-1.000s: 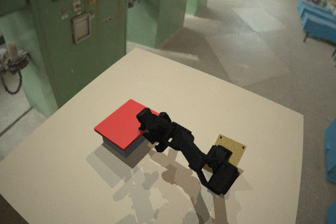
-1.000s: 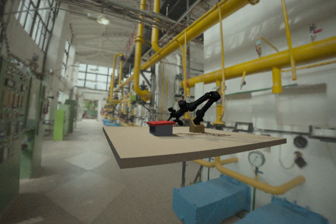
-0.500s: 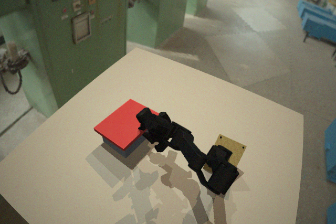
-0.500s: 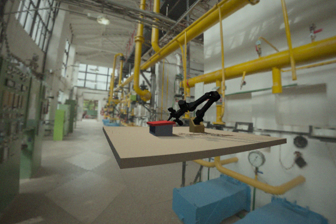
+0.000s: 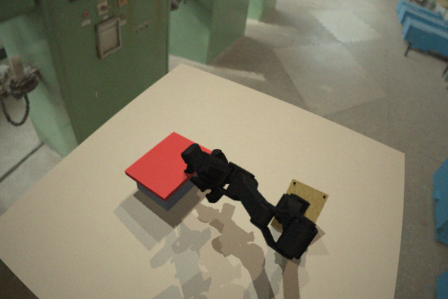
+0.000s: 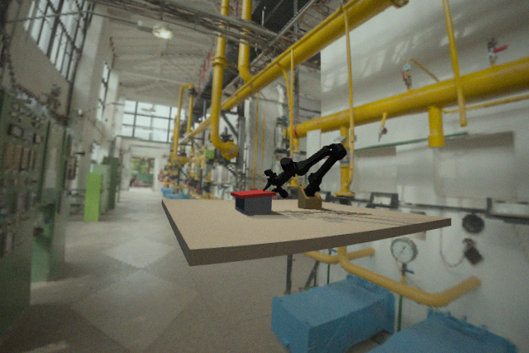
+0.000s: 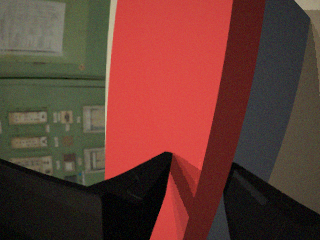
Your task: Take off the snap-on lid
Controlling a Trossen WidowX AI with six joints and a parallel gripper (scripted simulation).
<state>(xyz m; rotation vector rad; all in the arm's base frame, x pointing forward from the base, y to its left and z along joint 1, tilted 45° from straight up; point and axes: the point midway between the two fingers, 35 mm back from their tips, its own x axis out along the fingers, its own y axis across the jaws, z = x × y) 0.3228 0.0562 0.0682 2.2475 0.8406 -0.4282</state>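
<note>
The lid is 80 mm ahead of my gripper tip. Also, from my gripper tip: storage box (70 mm ahead, 50 mm below).
</note>
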